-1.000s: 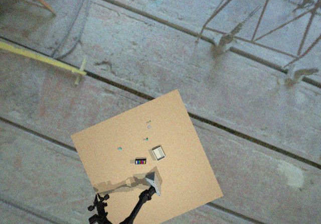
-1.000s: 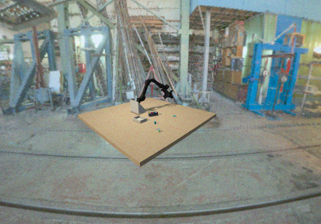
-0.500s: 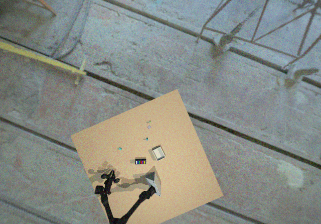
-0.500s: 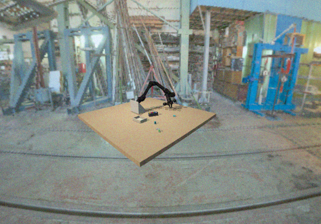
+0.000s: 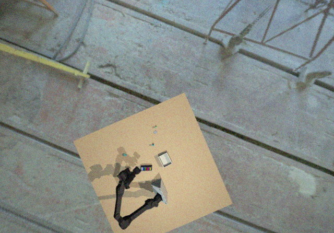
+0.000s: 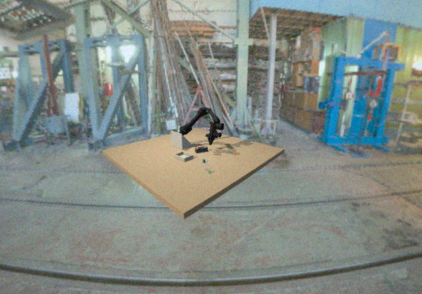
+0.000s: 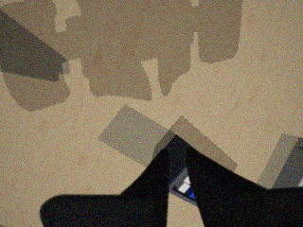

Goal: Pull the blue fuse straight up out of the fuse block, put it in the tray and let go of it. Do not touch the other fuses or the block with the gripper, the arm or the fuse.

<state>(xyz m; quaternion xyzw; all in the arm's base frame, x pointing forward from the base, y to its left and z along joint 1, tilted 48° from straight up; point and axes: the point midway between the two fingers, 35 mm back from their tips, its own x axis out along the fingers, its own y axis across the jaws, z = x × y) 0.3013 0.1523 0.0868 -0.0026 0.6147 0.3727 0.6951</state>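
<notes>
My gripper tip is now 30 mm past the blue fuse, 60 mm to the left of it and 30 mm above it. Round my gripper tip: tray 10 mm behind, 300 mm to the right, 50 mm below.
</notes>
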